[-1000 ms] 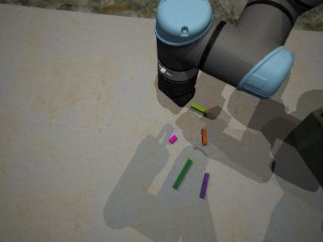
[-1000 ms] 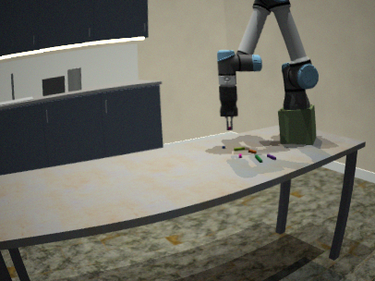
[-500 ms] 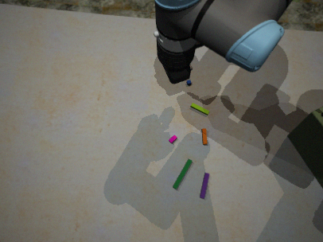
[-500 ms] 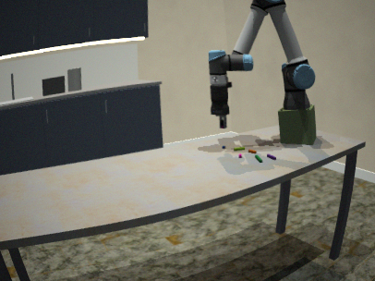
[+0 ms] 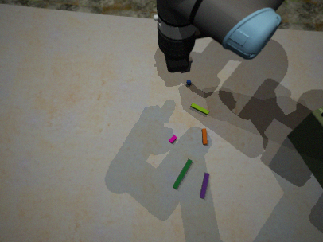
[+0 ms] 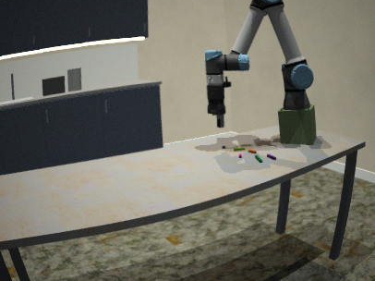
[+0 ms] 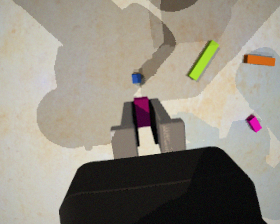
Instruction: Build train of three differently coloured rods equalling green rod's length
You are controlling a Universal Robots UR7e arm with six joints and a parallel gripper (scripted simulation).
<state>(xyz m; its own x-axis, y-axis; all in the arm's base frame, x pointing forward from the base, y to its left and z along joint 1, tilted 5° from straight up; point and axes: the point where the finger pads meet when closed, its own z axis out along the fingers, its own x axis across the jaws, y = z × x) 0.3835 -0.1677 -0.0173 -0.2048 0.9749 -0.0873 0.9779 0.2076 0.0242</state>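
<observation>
My gripper is now 110 mm above the blue rod and 20 mm past it. The rest, counted from my hand: orange rod (150 mm to the left, 110 mm below, 60 mm behind); green rod (240 mm to the left, 110 mm below); lime rod (110 mm below, 70 mm to the left, 50 mm behind).
</observation>
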